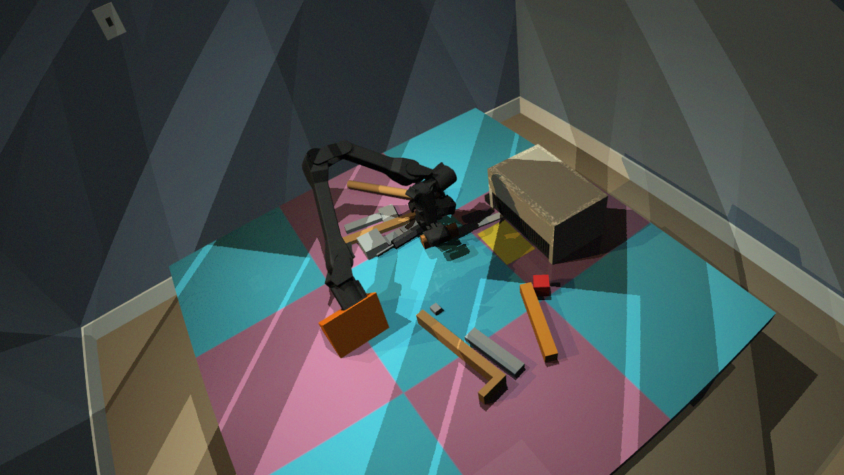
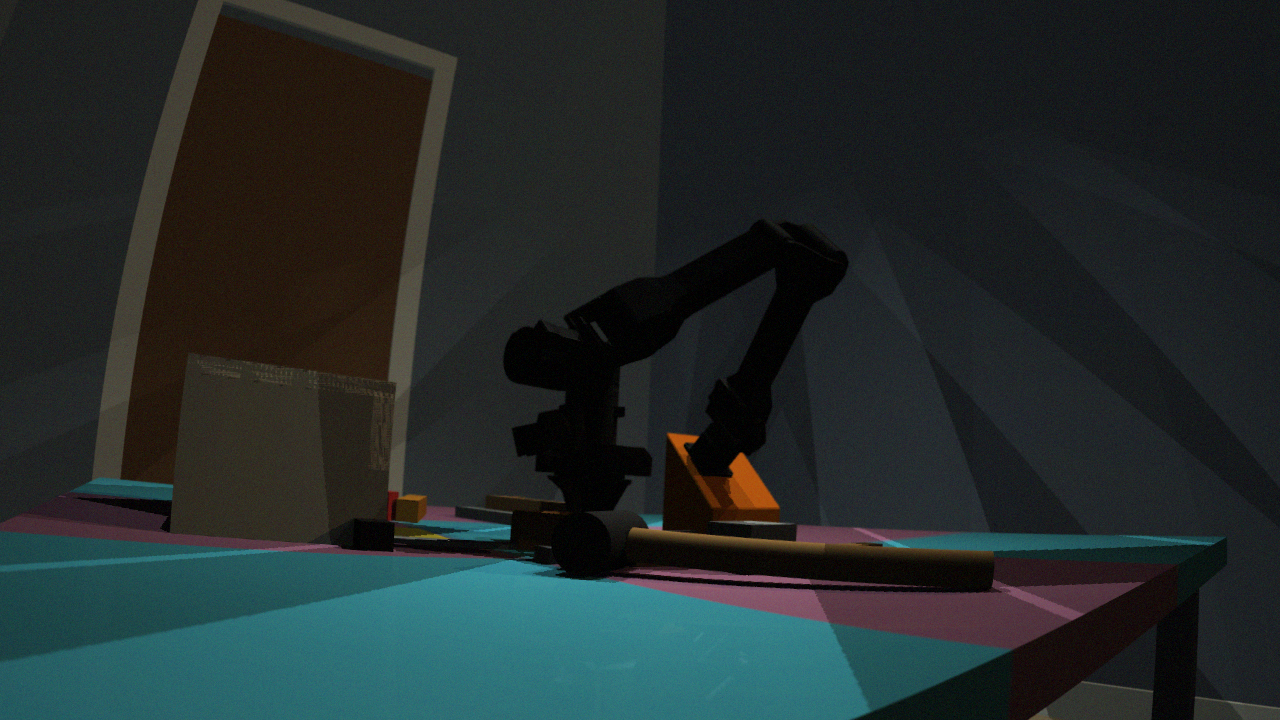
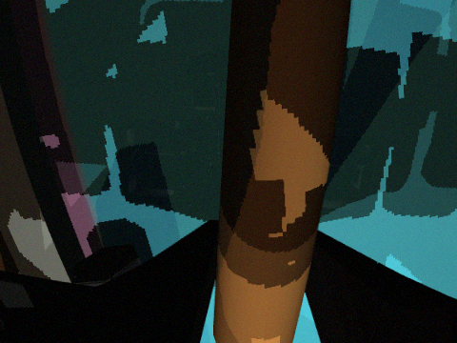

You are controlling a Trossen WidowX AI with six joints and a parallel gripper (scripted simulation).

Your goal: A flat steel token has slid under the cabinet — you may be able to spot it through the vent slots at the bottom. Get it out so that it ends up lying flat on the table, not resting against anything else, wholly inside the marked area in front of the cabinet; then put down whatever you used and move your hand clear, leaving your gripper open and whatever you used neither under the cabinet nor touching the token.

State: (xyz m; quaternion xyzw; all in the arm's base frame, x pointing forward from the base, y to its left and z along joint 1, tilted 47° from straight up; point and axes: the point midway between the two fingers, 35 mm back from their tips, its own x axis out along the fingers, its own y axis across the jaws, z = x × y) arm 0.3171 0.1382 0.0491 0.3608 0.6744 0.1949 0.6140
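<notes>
Right now my gripper tip is 90 mm past the screwdriver and 60 mm to the right of it. Also, from my gripper tip: long wooden stick (160 mm to the left, 110 mm behind); small grey cube (210 mm to the right, 140 mm behind); grey block (150 mm behind, 100 mm to the left, 10 mm above).
</notes>
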